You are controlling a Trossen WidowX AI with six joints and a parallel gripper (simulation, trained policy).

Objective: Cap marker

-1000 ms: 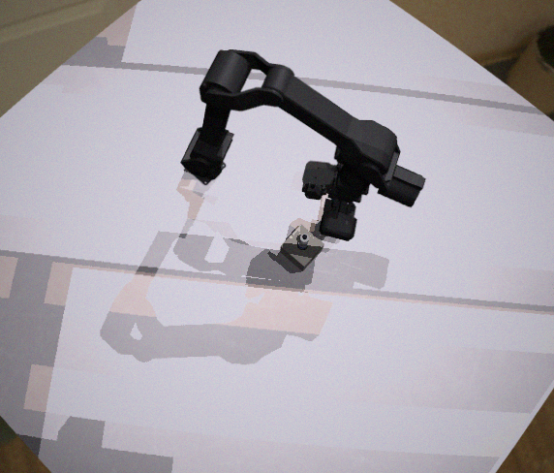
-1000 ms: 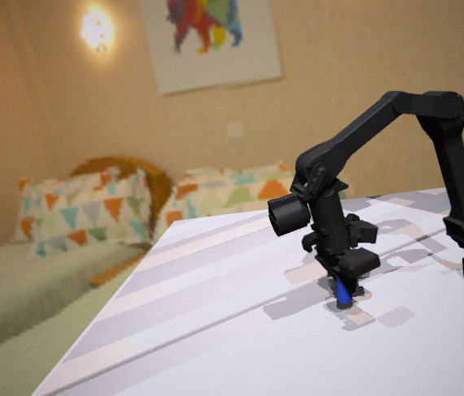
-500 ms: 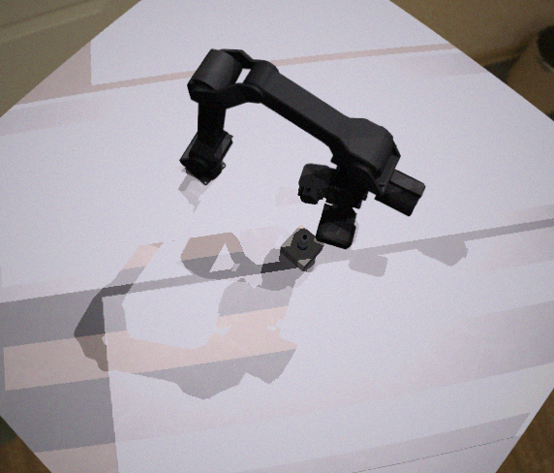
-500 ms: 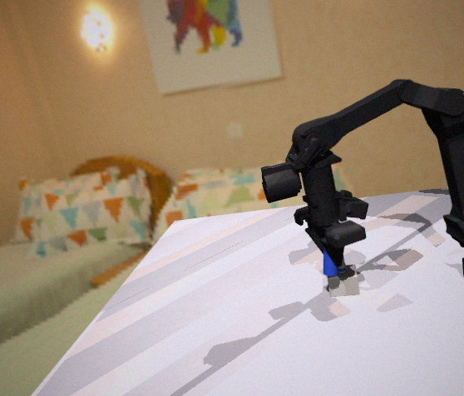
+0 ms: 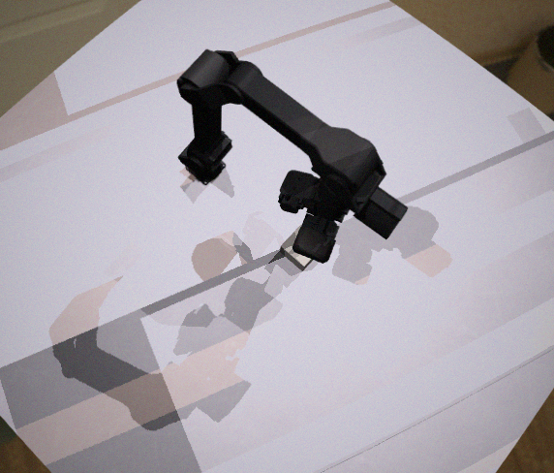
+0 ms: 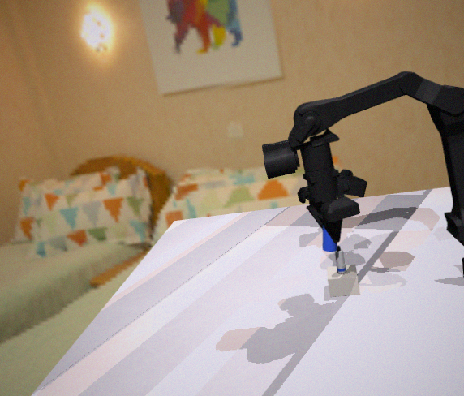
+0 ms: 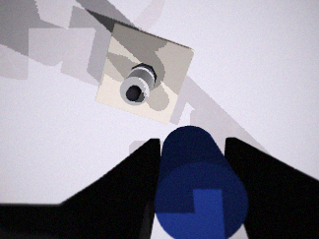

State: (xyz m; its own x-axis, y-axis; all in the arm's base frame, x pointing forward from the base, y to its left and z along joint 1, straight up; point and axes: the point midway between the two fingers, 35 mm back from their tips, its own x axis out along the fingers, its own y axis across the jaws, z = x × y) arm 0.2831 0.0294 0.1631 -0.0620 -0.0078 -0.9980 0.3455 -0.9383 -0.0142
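My gripper tip is now 10 mm past the holder block, 30 mm to the left of it and 110 mm above it. From my gripper tip the other things lie so: blue cap (10 mm ahead, 10 mm above).
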